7 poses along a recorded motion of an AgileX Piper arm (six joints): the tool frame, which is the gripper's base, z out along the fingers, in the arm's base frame.
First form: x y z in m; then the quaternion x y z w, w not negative.
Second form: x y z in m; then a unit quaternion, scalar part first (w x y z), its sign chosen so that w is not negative. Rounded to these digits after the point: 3 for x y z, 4 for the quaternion.
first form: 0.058 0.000 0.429 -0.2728 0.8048 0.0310 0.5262
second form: 0.058 0.000 0.429 0.5262 -0.2728 0.8048 0.0310
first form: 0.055 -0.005 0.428 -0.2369 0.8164 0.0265 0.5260
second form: 0.055 -0.005 0.428 0.5260 -0.2369 0.8164 0.0265
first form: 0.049 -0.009 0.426 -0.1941 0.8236 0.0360 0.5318
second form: 0.049 -0.009 0.426 0.5318 -0.1941 0.8236 0.0360
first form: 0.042 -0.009 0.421 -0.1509 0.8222 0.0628 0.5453
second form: 0.042 -0.009 0.421 0.5453 -0.1509 0.8222 0.0628
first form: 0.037 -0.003 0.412 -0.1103 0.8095 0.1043 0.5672
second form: 0.037 -0.003 0.412 0.5672 -0.1103 0.8095 0.1043
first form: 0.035 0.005 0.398 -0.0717 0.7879 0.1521 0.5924
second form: 0.035 0.005 0.398 0.5924 -0.0717 0.7879 0.1521
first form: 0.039 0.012 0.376 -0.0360 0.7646 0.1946 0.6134
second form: 0.039 0.012 0.376 0.6134 -0.0360 0.7646 0.1946
